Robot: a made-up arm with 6 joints.
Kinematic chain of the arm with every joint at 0, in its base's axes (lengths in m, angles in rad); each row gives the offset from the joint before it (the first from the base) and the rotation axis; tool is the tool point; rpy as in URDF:
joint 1: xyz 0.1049 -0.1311 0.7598 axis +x
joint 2: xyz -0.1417 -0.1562 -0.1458 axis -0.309 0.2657 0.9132
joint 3: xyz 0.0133 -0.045 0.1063 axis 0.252 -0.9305 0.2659
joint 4: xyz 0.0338 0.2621 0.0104 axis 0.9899 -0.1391 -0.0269
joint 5: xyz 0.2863 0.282 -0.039 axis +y
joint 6: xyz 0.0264 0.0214 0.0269 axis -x
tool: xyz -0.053 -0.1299 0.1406 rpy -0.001 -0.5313 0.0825
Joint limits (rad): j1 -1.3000..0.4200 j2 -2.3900..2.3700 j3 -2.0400..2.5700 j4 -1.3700..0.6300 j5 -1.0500..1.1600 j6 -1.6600..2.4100
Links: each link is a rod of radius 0.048 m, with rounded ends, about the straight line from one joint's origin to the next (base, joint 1, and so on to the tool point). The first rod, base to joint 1, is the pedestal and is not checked.
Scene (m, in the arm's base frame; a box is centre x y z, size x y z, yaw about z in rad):
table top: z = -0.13
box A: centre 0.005 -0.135 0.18 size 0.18 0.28 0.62 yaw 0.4
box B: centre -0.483 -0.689 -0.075 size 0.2 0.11 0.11 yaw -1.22
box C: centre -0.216 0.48 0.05 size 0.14 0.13 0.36 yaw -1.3
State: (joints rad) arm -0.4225 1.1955 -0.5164 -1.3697 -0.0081 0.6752
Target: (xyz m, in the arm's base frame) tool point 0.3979 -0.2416 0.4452
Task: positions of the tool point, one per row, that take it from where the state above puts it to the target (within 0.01 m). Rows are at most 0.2 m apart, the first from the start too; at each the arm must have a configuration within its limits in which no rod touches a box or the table.
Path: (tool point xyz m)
1: -0.1884 -0.4041 0.2547
2: -0.0476 -0.4752 0.3109
3: 0.0661 -0.5551 0.4395
4: 0.1239 -0.6000 0.6091
5: 0.2302 -0.4931 0.5047
6: 0.3058 -0.3555 0.4551
7: 0.3504 -0.2265 0.4586
8: 0.3979 -0.2416 0.4452

